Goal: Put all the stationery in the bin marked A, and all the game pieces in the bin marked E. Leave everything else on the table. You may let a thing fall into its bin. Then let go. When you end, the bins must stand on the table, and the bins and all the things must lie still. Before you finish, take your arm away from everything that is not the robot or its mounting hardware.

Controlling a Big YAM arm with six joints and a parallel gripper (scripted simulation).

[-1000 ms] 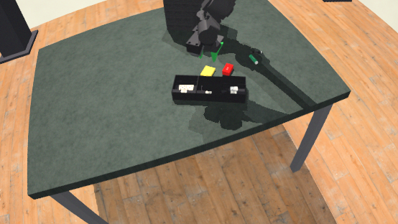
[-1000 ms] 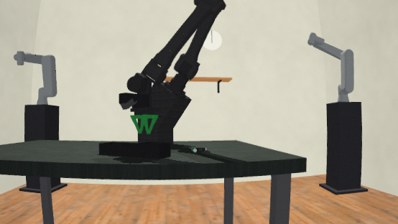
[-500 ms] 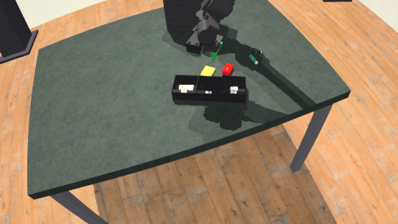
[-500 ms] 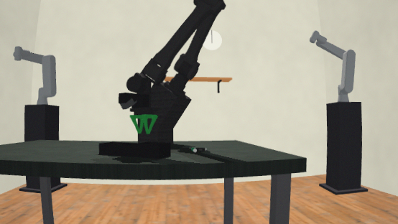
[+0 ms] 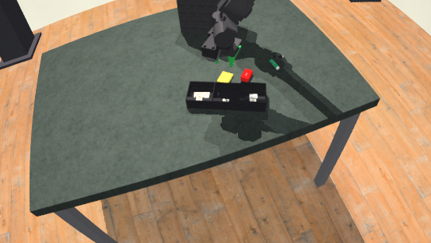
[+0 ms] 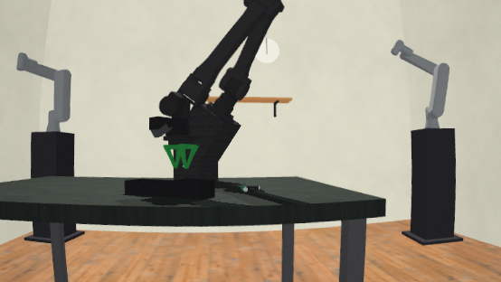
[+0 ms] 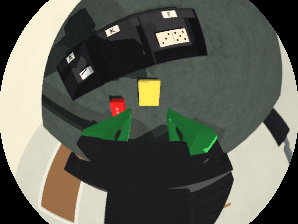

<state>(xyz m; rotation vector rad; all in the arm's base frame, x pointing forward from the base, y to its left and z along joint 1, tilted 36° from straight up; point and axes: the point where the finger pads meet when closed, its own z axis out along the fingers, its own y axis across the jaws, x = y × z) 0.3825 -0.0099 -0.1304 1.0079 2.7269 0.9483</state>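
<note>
My hand is 80 mm above the yellow block. Also, from my hand: red block: 80 mm to the left, 70 mm below; bin row: 90 mm ahead, 10 mm to the right, 60 mm below; white die: 60 mm ahead, 90 mm to the right, 70 mm below.
</note>
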